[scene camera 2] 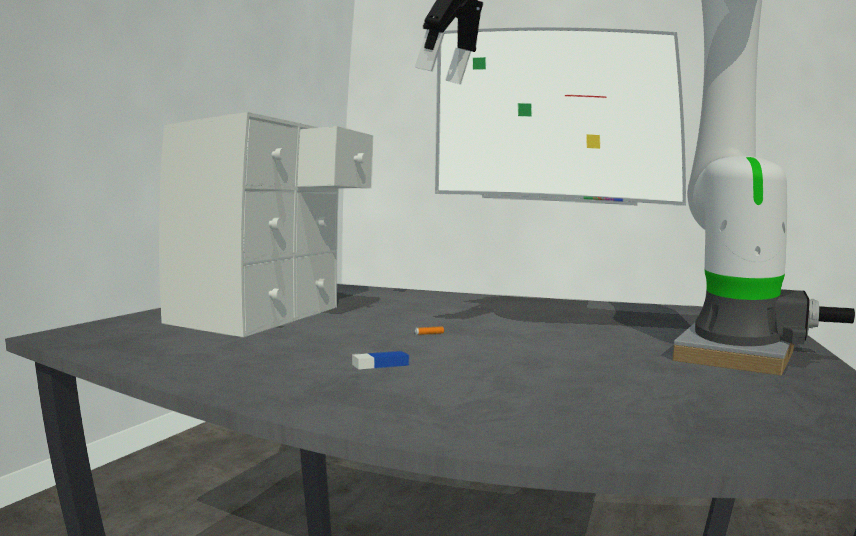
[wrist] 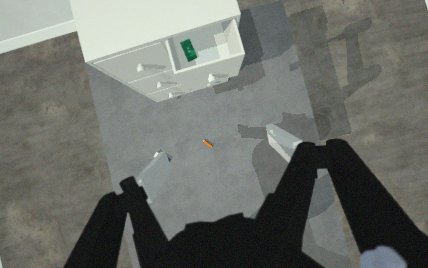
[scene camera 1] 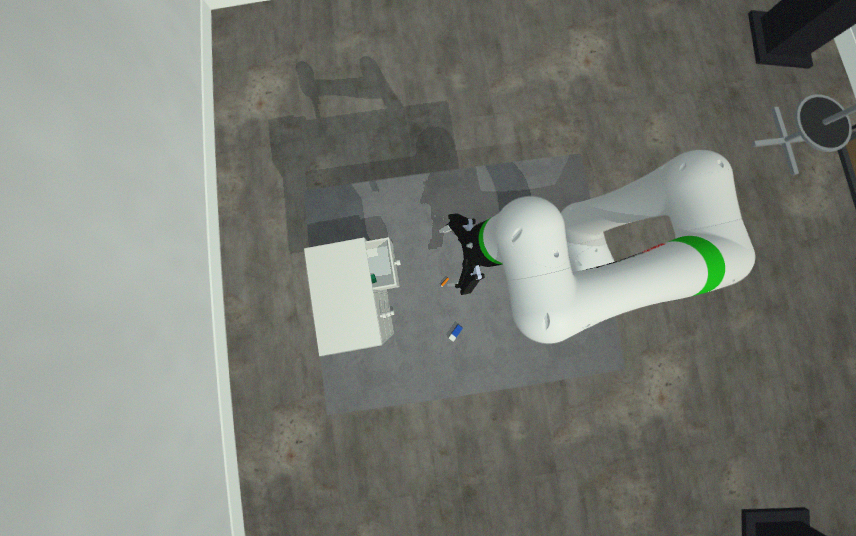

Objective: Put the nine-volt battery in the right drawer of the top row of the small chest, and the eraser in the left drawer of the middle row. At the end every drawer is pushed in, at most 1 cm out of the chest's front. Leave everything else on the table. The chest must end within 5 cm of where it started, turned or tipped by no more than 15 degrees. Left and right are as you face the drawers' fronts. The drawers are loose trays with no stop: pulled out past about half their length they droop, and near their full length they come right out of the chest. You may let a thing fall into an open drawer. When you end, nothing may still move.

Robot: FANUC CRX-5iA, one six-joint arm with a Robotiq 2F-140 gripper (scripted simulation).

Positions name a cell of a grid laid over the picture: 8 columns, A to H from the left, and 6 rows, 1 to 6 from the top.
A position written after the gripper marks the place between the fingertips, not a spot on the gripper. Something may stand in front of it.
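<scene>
The robot's scene has the gripper (scene camera 2: E1) (wrist: E4) (scene camera 1: E3) in sight.
</scene>
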